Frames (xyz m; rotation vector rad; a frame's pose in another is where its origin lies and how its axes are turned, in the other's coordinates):
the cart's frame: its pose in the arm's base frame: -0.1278 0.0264 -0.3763 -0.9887 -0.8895 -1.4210
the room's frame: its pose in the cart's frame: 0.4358 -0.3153 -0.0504 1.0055 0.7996 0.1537
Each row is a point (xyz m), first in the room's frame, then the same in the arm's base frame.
Working: the room's frame: its pose in the arm's base frame: -0.4522 -0.1525 0.0169 0.2679 -0.7310 -0.8928

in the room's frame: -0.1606 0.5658 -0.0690
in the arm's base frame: -0.1253 0.3154 0.1743
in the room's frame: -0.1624 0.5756 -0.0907
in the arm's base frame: -0.1053 0.3211 0.1625
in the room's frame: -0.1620 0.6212 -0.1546
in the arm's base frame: -0.0340 0.3437 0.1388
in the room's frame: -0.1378 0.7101 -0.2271
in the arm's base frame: 0.0794 0.3734 0.1414
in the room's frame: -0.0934 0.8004 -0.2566
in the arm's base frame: 0.1727 0.3916 0.1856
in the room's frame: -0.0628 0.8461 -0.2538
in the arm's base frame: 0.2113 0.3959 0.2248
